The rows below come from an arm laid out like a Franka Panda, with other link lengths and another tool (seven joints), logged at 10 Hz.
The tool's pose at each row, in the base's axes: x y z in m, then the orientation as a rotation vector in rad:
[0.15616, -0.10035, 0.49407, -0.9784, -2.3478, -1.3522]
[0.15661, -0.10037, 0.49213, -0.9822, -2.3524, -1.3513]
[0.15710, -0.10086, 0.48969, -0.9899, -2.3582, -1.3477]
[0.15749, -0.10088, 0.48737, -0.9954, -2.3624, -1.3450]
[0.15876, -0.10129, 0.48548, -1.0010, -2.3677, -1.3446]
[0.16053, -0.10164, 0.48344, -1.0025, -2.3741, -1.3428]
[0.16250, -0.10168, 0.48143, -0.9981, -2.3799, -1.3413]
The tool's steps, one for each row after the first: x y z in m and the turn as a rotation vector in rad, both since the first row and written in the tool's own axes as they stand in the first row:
[-0.00136, -0.00100, 0.00106, 0.0002, -0.0053, -0.0008]
[-0.00320, -0.00246, 0.00200, 0.0016, -0.0133, 0.0000]
[-0.00472, -0.00375, 0.00326, 0.0027, -0.0190, 0.0006]
[-0.00682, -0.00430, 0.00406, 0.0022, -0.0259, -0.0001]
[-0.00934, -0.00460, 0.00503, 0.0036, -0.0310, -0.0027]
[-0.01187, -0.00463, 0.00627, 0.0058, -0.0323, -0.0075]

